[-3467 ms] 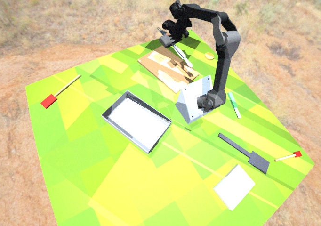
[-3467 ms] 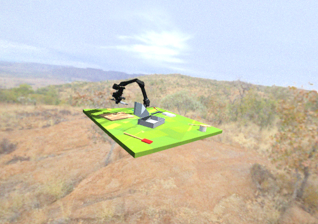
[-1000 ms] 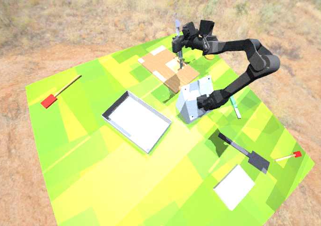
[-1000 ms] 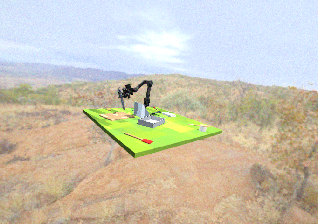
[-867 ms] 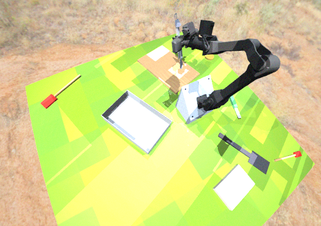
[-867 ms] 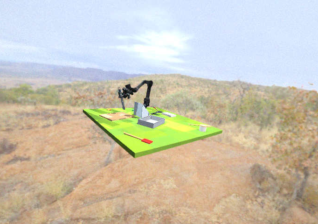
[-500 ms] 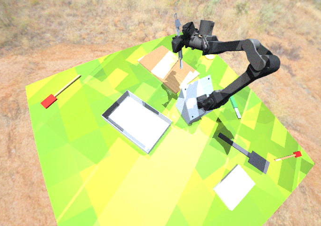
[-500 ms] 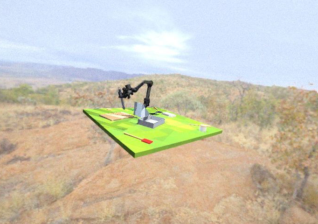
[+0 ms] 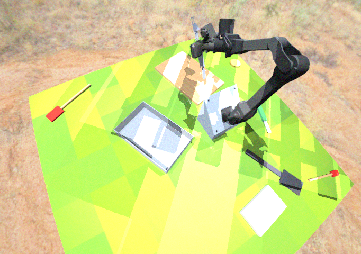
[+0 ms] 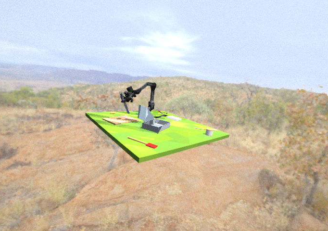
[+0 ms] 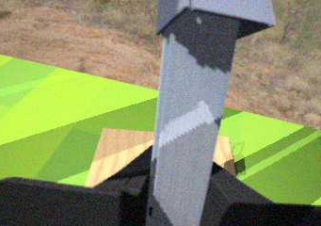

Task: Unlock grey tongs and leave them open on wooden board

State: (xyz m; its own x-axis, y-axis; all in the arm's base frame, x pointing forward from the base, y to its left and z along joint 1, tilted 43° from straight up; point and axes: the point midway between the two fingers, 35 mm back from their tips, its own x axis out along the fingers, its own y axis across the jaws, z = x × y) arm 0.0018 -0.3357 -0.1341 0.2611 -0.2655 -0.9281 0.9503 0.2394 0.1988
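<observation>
Now: gripper tip 210 mm above the wooden board and 10 mm to the right of it. Round my gripper tip: yellow disc (350 mm behind, 210 mm below, 20 mm to the left); then grey roasting tin (340 mm ahead, 300 mm to the left, 190 mm below); then red spatula (700 mm ahead, 210 mm below, 70 mm to the right).
</observation>
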